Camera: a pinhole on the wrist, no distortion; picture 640 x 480 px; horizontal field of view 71.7 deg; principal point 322.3 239.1 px. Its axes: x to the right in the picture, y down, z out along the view. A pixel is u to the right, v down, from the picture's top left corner.
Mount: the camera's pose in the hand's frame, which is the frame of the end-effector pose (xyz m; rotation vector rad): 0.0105 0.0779 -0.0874 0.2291 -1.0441 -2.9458
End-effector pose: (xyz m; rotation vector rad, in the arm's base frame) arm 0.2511 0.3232 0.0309 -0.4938 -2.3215 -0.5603
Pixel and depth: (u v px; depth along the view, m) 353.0 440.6 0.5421
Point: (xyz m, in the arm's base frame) 0.1830 0.7348 -0.3112
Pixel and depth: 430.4 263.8 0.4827
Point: 0.3925 0.7306 -0.1915
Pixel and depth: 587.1 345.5 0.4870
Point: 0.4568 0.6514 -0.3581
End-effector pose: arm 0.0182 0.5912 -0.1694 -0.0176 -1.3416 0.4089
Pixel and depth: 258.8 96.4 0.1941
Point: -0.0735 0.8214 -0.2116
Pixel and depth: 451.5 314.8 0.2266
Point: -0.1445 0.7153 -0.2735
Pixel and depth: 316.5 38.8 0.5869
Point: -0.3585 1.1379 -0.3318
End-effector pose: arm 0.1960 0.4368 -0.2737 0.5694 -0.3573 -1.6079
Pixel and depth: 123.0 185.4 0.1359
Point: 0.3342 0.3615 -0.1721
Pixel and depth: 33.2 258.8 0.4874
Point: 0.3126 0.1027 0.1795
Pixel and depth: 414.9 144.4 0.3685
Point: 0.4296 0.4913 0.0541
